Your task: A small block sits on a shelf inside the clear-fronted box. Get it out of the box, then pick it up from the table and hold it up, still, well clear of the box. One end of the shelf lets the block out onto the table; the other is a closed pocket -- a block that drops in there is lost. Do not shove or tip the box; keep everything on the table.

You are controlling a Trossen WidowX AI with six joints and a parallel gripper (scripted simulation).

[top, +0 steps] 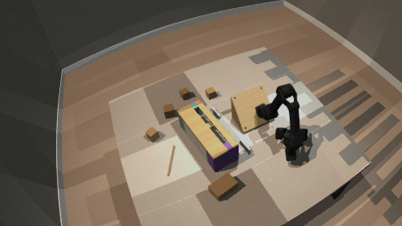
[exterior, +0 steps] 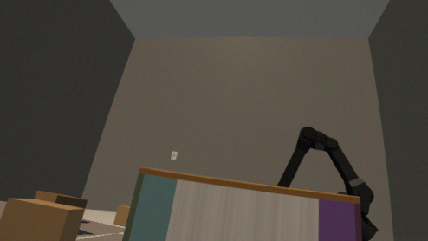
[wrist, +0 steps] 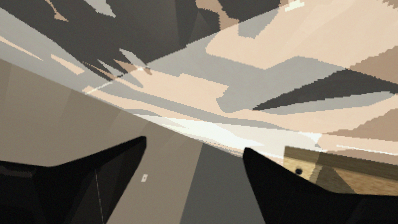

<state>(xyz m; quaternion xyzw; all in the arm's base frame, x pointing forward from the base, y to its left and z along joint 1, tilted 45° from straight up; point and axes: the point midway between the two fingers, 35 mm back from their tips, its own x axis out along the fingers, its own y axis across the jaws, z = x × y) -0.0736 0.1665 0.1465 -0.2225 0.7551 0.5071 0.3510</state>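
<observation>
Right now the long box is 400 mm ahead of my gripper tip, 220 mm to the right of it and 20 mm above it. From my gripper tip the other things lie so: thin stick: 670 mm ahead, 200 mm to the right, 40 mm below; tan carton: 500 mm ahead, 100 mm to the left, 10 mm below.
</observation>
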